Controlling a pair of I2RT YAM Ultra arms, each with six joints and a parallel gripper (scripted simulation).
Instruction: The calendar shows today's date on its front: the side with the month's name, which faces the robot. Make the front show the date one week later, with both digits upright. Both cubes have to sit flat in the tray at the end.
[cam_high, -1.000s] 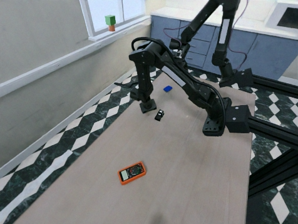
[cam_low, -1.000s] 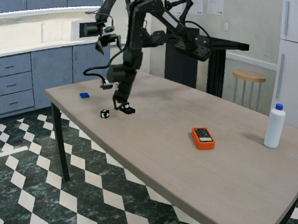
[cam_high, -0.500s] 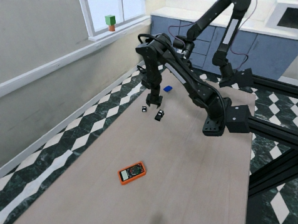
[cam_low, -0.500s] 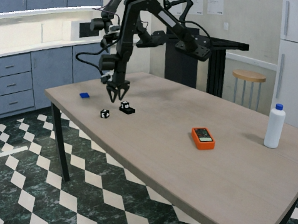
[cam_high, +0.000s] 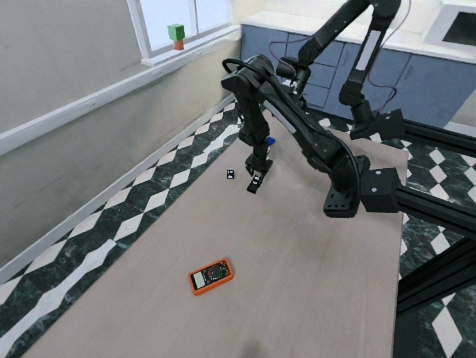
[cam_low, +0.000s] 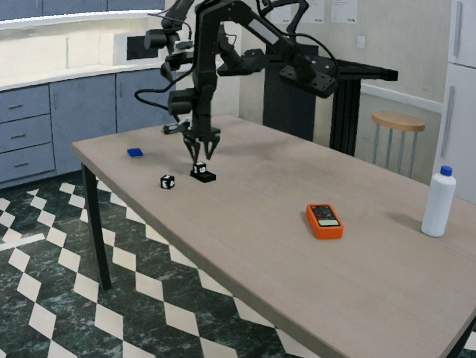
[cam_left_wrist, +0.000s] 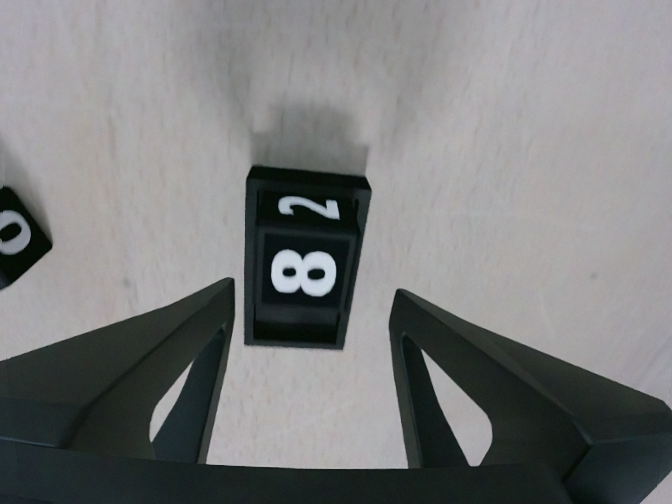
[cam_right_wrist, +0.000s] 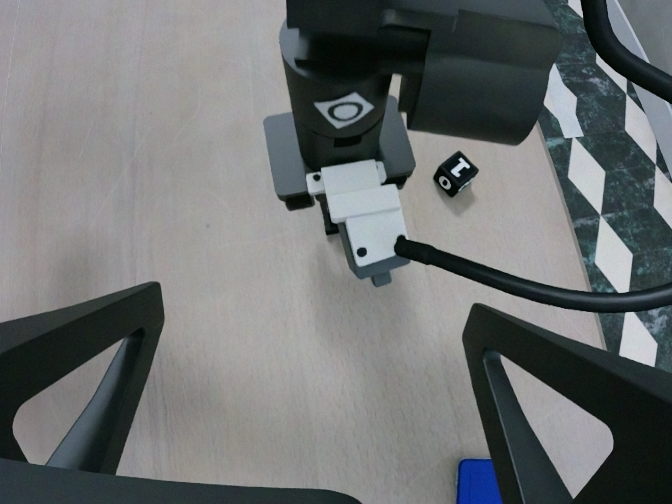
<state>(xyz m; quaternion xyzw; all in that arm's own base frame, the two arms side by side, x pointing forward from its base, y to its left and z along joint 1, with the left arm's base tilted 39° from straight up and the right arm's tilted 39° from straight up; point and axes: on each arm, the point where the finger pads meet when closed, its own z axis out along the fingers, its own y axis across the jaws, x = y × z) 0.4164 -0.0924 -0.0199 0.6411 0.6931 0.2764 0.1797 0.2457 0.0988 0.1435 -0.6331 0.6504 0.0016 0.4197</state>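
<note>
Now: left hand 10 mm to the right of the black calendar tray and 50 mm above it. The rest, counted from my left hand: flat blue object (80 mm ahead, 320 mm to the right, 50 mm below); white bottle (270 mm behind, 680 mm to the left, 30 mm above).
</note>
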